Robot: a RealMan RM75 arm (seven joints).
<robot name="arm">
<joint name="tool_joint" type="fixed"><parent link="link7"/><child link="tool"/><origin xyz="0 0 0" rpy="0 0 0"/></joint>
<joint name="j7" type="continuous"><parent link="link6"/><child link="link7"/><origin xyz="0 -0.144 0" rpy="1.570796 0 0"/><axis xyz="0 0 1"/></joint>
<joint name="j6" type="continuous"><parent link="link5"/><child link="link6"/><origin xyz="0 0 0" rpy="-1.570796 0 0"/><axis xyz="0 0 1"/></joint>
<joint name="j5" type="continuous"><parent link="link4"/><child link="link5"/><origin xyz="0 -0.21 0" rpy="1.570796 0 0"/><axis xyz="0 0 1"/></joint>
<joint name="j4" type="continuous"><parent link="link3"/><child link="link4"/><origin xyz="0 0 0" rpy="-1.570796 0 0"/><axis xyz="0 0 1"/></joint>
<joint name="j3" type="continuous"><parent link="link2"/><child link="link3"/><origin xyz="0 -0.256 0" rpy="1.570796 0 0"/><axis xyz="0 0 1"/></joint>
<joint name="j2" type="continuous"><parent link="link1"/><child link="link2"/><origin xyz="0 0 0" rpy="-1.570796 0 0"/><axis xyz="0 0 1"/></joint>
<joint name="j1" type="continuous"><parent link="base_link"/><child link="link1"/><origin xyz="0 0 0.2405" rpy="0 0 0"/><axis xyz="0 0 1"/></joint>
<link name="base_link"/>
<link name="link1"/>
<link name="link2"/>
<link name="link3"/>
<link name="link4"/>
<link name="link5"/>
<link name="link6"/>
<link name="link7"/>
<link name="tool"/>
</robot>
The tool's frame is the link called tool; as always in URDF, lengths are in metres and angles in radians. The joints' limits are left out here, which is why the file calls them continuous.
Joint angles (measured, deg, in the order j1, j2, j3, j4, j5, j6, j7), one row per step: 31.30 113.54 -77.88 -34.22 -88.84 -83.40 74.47; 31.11 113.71 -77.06 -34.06 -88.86 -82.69 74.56; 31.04 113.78 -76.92 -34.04 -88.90 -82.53 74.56; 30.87 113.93 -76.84 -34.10 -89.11 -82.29 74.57; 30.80 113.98 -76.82 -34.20 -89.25 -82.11 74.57; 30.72 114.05 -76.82 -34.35 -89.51 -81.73 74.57; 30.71 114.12 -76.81 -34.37 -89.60 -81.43 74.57; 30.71 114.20 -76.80 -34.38 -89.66 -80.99 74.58; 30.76 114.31 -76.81 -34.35 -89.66 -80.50 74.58; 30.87 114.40 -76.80 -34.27 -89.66 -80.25 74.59; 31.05 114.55 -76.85 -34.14 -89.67 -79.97 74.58; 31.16 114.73 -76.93 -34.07 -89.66 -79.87 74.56; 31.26 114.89 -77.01 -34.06 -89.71 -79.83 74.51
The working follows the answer.
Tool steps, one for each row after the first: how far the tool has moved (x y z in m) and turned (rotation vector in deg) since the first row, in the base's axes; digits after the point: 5 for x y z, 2 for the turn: 0.00168 0.00191 0.00053 1.00 0.19 -1.03; 0.00211 0.00204 0.00033 1.17 0.21 -1.23; 0.00294 0.00156 -0.00059 1.28 0.08 -1.44; 0.00329 0.00161 -0.00089 1.40 -0.07 -1.47; 0.00393 0.00193 -0.00144 1.63 -0.42 -1.51; 0.00416 0.00233 -0.00198 1.81 -0.57 -1.61; 0.00444 0.00306 -0.00260 2.10 -0.75 -1.78; 0.00437 0.00398 -0.00347 2.41 -0.89 -1.95; 0.00393 0.00462 -0.00419 2.52 -0.93 -2.03; 0.00304 0.00520 -0.00555 2.57 -0.96 -2.05; 0.00197 0.00509 -0.00702 2.47 -0.89 -1.99; 0.00089 0.00491 -0.00832 2.35 -0.86 -1.82
Tool pose at each row, in the base's axes (x y z in m, rotation vector in deg; rounded; the steps above come from the unrounded poses): 0.22606 0.32111 -0.03912 -172.38 19.67 37.91; 0.22774 0.32303 -0.03859 -171.01 20.76 38.10; 0.22817 0.32315 -0.03879 -170.77 20.98 38.10; 0.22900 0.32267 -0.03971 -170.61 21.23 37.88; 0.22935 0.32272 -0.04000 -170.52 21.21 37.64; 0.22999 0.32304 -0.04056 -170.37 21.16 37.11; 0.23022 0.32344 -0.04110 -170.19 21.22 36.87; 0.23050 0.32418 -0.04172 -169.90 21.33 36.57; 0.23043 0.32510 -0.04259 -169.57 21.44 36.34; 0.22999 0.32573 -0.04331 -169.44 21.50 36.28; 0.22910 0.32631 -0.04467 -169.40 21.50 36.22; 0.22803 0.32621 -0.04614 -169.50 21.47 36.34; 0.22695 0.32602 -0.04744 -169.67 21.28 36.40

